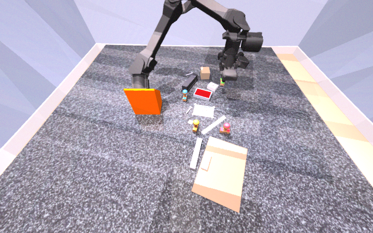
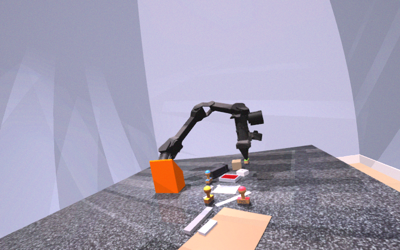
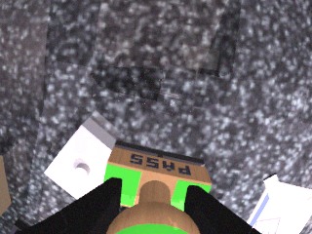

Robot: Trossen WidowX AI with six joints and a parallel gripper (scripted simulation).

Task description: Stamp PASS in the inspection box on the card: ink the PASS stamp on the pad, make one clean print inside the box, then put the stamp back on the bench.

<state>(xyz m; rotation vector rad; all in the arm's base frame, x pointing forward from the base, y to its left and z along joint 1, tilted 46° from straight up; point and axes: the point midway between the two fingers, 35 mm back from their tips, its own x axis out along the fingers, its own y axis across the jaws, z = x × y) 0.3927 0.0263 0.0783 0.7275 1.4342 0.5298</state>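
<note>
Now: gripper tip 90 mm past the red ink pad and 90 mm above it. The rest, counted from my gripper tip: small white box 30 mm behind, 50 mm to the left, 80 mm below; then white card 110 mm behind, 120 mm to the right, 90 mm below; then green stamp right at my gripper tip.
</note>
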